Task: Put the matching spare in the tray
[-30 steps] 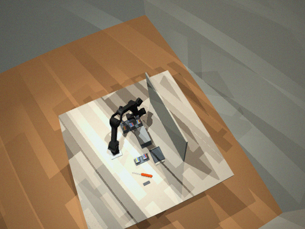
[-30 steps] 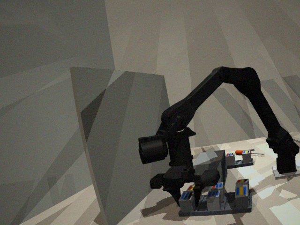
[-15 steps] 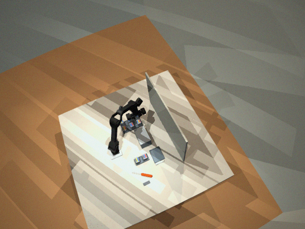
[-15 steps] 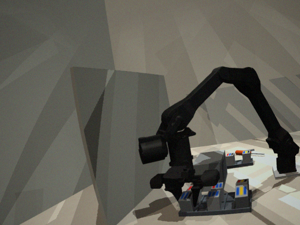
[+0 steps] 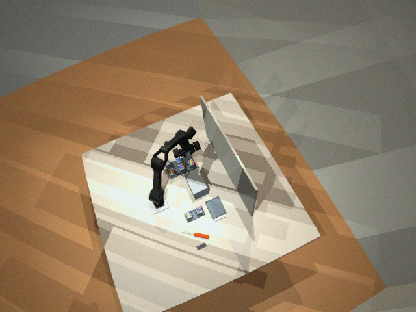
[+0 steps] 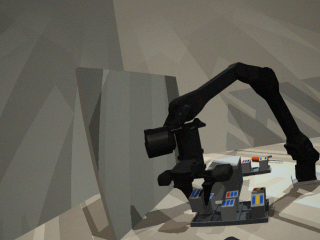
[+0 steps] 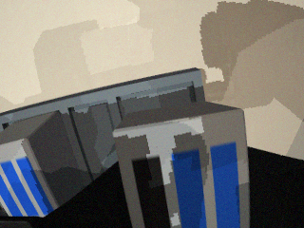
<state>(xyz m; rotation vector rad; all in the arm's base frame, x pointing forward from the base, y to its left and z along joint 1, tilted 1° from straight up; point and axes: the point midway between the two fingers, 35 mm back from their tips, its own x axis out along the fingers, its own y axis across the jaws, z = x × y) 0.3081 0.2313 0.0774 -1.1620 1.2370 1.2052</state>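
My gripper tip is 3 cm short of the blue-grey tray, 41 cm to the left of it and 5 cm above it. Round my gripper tip: grey mounted unit (3 cm behind, 22 cm to the right); then tall grey panel (21 cm ahead, 22 cm to the right, 17 cm above); then rack (11 cm behind, 40 cm to the right, 4 cm below).
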